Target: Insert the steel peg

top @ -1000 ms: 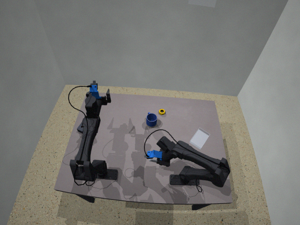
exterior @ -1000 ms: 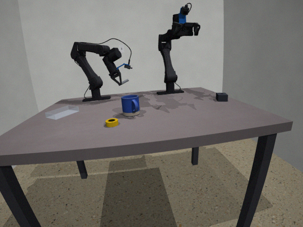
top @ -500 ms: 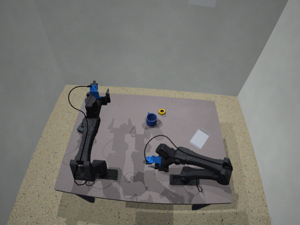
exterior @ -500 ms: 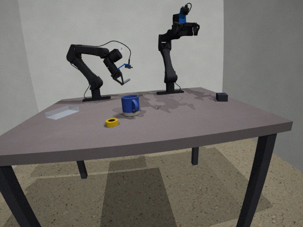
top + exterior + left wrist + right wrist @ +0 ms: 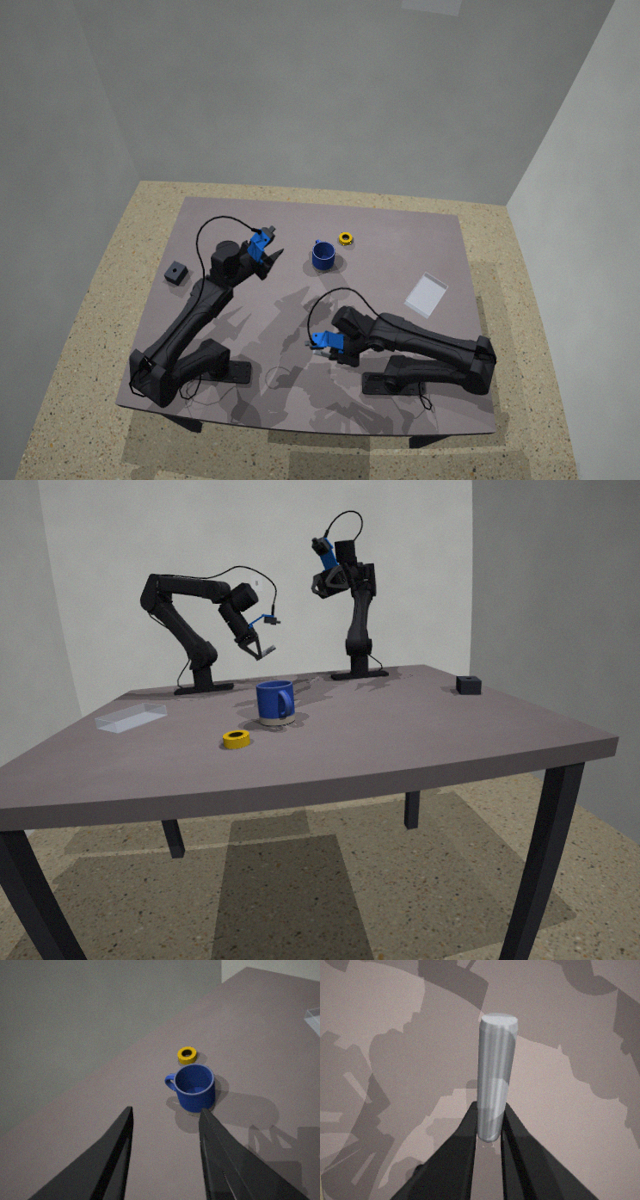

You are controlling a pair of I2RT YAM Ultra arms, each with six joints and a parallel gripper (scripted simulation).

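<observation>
Right now my left hand is 240 mm past the steel peg, 160 mm to the left of it and 180 mm above it. Round my left hand: blue mug 150 mm ahead, 130 mm to the right, 260 mm below; dark block 50 mm ahead, 400 mm to the left, 270 mm below; yellow ring 270 mm ahead, 220 mm to the right, 290 mm below.
My right gripper is now 2 cm to the right of the steel peg and 1 cm below it. Also, from my right hand: blue mug: 39 cm ahead, 6 cm below, 5 cm to the left; then clear tray: 33 cm to the right, 28 cm ahead, 10 cm below; then yellow ring: 51 cm ahead, 9 cm below, 4 cm to the right.
</observation>
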